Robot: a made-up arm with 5 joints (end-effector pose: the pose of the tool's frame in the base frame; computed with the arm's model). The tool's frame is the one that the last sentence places. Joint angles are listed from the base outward.
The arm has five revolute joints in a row. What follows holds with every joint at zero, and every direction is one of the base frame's. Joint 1 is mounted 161.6 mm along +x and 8.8 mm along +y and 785.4 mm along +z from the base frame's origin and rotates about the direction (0.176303, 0.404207, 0.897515), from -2 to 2.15 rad. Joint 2 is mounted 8 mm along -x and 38.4 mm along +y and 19.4 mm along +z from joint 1 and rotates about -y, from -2.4 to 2.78 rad. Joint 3 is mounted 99.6 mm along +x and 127.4 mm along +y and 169.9 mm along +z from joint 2 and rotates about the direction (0.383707, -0.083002, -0.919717), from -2.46 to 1.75 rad. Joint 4 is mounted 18.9 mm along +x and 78.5 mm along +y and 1.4 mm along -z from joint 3 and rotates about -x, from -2.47 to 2.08 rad. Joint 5 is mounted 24.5 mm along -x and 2.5 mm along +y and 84.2 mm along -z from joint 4 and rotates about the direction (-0.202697, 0.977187, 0.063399), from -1.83 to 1.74 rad. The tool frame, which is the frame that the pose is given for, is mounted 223.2 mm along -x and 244.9 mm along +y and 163 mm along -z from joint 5; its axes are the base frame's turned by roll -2.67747, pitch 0.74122 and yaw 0.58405 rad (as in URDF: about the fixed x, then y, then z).
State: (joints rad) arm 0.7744 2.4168 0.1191 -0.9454 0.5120
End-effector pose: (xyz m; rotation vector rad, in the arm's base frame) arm -0.3060 0.3583 0.6411 -1.4423 -2.2244 -1.2522
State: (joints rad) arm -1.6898 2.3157 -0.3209 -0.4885 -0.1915
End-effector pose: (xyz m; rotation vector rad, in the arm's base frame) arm 0.6744 -0.1476 0.8705 0.9520 -0.3780 0.8755
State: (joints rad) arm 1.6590 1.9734 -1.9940 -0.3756 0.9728
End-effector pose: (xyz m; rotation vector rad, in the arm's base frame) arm 0.1882 -0.2934 0.5801 1.5457 0.9284 0.0209
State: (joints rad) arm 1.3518 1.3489 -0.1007 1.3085 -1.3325
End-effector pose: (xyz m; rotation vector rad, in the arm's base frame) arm 0.2482 0.2532 0.8736 1.9189 1.1401 1.8456
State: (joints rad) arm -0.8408 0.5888 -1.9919 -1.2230 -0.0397
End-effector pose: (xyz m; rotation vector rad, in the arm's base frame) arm -0.2196 0.2306 0.7622 2.1807 0.8395 -1.8484
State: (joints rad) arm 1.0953 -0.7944 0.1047 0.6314 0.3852
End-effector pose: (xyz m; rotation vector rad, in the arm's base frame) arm -0.1807 0.0500 1.0262 0.6596 0.8218 -1.9097
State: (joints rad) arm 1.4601 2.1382 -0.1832 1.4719 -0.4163
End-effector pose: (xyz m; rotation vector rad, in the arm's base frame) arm 0.2694 0.0894 0.7834 2.8560 0.0216 1.2633
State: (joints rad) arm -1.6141 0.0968 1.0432 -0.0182 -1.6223
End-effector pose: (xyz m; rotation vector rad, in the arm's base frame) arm 0.4405 -0.2782 1.2844 0.6312 -1.7044 1.8044
